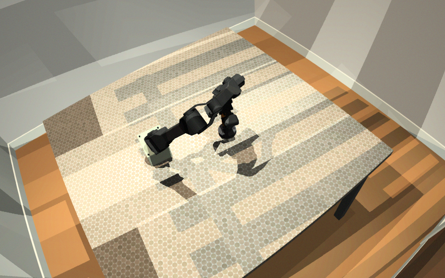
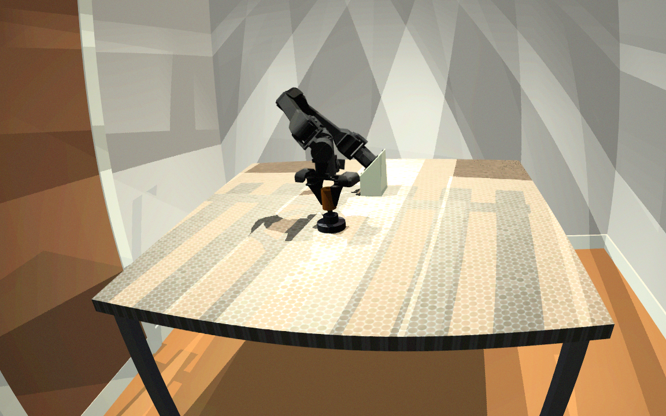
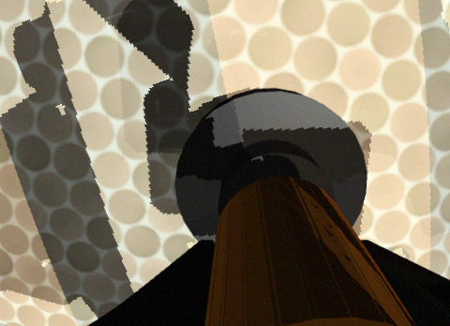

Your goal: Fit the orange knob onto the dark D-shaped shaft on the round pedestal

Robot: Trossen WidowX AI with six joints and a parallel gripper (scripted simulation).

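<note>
My gripper tip is now 2 cm below the orange knob. Round my gripper tip: dark round pedestal (4 cm below).
</note>
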